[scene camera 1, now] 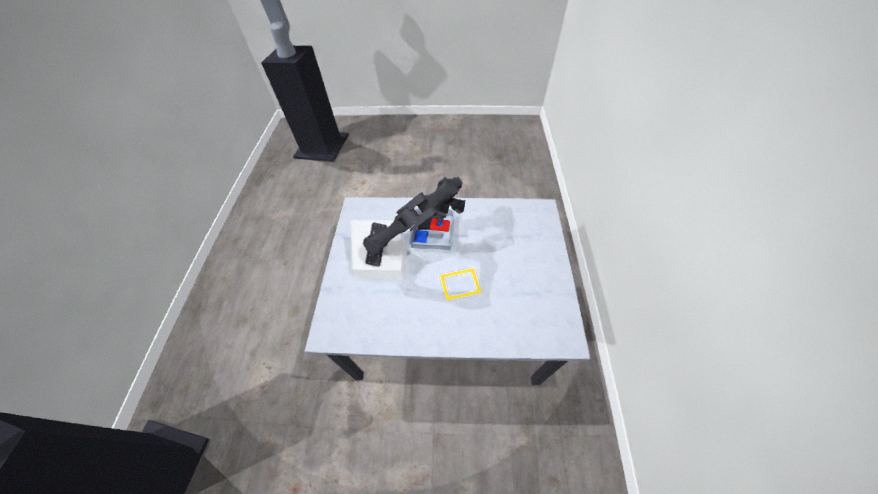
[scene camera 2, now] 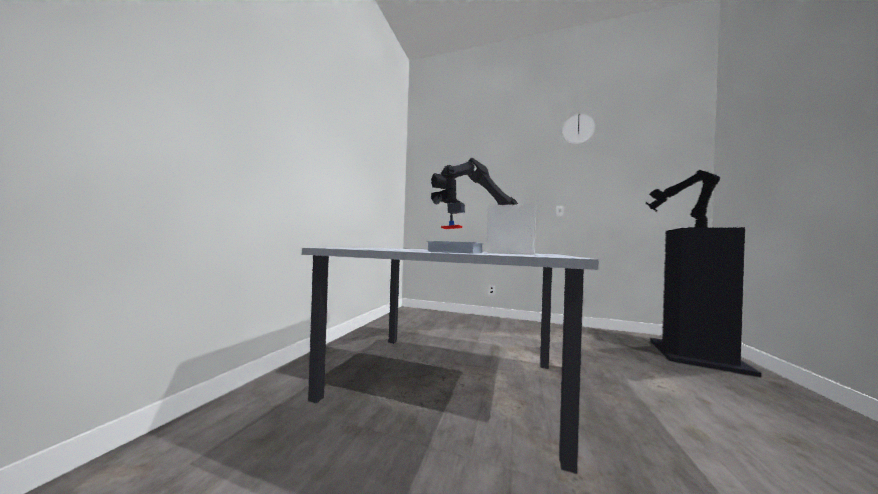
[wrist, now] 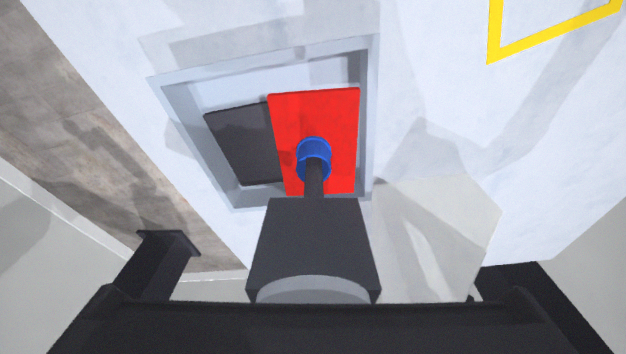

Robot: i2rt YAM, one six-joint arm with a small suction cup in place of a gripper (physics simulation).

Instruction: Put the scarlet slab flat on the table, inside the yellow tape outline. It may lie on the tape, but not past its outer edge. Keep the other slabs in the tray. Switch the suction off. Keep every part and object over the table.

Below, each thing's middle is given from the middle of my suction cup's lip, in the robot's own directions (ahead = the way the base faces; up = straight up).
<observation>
I see my suction cup 10 mm above the scarlet slab (wrist: pixel 332 114). The rest, counted from my suction cup: grey tray (scene camera 1: pixel 436 239) (50 mm behind, 50 mm to the left, 120 mm below); then black slab (wrist: pixel 245 134) (70 mm behind, 100 mm to the left, 140 mm below).
</observation>
